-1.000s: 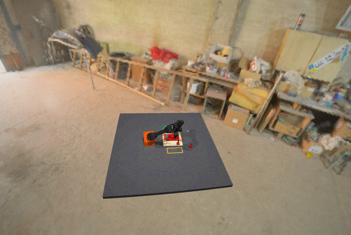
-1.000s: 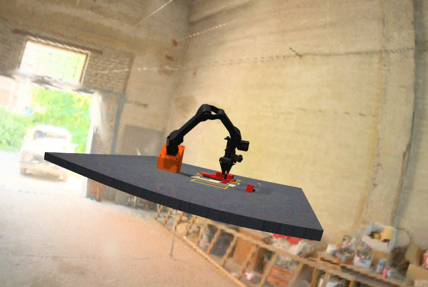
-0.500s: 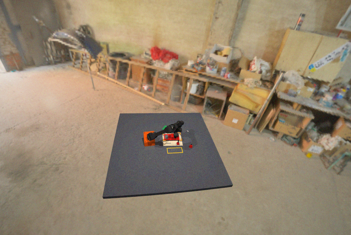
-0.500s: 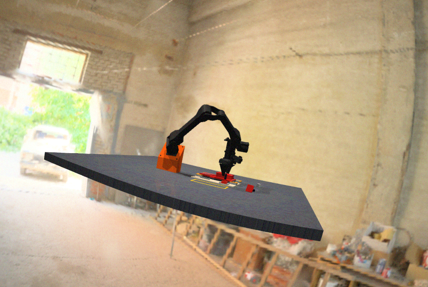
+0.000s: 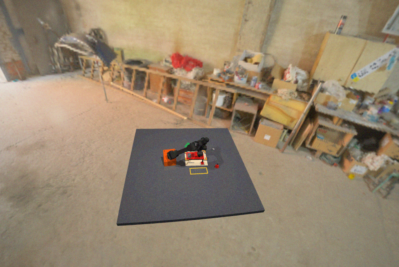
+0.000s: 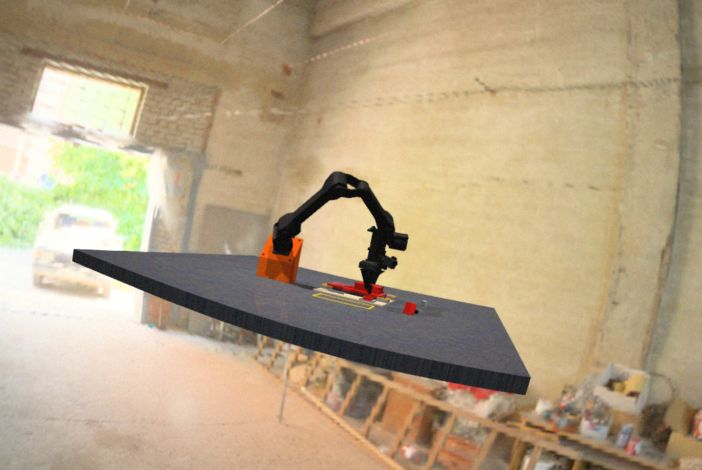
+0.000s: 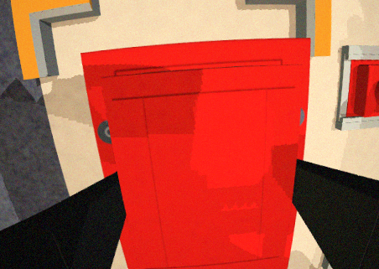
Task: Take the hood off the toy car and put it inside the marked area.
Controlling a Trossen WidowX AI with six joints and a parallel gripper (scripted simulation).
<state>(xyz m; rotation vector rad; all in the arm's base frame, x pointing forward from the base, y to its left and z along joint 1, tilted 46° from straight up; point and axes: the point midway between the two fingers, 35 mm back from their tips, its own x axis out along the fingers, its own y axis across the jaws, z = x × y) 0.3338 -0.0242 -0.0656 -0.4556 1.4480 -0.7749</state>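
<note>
Now: the red hood 1 cm above my gripper tip. Round my gripper tip: dark ring: 3 cm ahead, 18 cm to the left, 3 cm below; then green square: 7 cm behind, 22 cm to the left, 3 cm below; then grey piece: 22 cm ahead, 7 cm to the left, 2 cm below.
</note>
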